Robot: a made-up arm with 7 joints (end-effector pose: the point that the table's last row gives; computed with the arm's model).
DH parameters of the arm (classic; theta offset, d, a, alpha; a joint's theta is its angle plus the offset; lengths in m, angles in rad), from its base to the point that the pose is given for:
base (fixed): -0.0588 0 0.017 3.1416
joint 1: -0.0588 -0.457 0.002 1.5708
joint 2: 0 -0.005 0.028 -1.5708
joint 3: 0 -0.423 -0.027 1.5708
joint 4: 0 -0.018 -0.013 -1.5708
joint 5: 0 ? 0.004 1.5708
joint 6: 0 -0.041 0.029 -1.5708
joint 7: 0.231 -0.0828 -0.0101 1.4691
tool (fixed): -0.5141 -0.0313 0 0
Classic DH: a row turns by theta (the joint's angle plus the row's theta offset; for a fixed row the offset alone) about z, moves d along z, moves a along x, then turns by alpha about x.
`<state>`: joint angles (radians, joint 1 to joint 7).
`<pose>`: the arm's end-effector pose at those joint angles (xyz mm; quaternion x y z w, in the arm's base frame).
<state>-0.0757 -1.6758 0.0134 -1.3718 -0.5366 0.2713 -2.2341</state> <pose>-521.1 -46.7 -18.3 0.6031 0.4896 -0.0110 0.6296</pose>
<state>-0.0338 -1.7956 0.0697 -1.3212 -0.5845 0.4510 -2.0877</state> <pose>-495.9 6.3 -58.4 0.6470 0.5247 0.0350 0.5521</pose>
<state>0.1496 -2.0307 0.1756 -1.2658 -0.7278 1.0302 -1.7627</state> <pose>-393.6 132.2 -102.2 0.7729 0.5330 0.1633 0.3031</pose>
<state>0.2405 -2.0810 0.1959 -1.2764 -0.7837 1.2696 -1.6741</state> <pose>-349.1 165.6 -98.3 0.8161 0.4979 0.2100 0.2047</pose>
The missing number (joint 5, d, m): -0.375
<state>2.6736 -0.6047 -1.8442 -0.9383 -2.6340 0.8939 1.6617</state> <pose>69.6 484.8 1027.8 0.8668 0.4692 0.0543 0.1597</pose>
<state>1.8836 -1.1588 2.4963 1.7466 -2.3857 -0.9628 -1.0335</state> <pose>-113.8 434.0 292.8 0.2083 0.6083 0.2478 0.7247</pose>
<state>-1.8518 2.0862 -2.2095 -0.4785 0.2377 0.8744 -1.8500</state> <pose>-98.4 600.6 -94.6 0.6774 0.5629 0.4394 0.1767</pose>
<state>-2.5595 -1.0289 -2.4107 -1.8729 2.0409 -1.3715 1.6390</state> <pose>289.8 204.9 862.1 -0.5980 0.1817 0.5859 0.5159</pose>
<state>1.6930 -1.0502 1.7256 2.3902 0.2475 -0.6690 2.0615</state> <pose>-282.6 169.6 486.1 0.4911 0.8625 -0.0237 0.1201</pose>
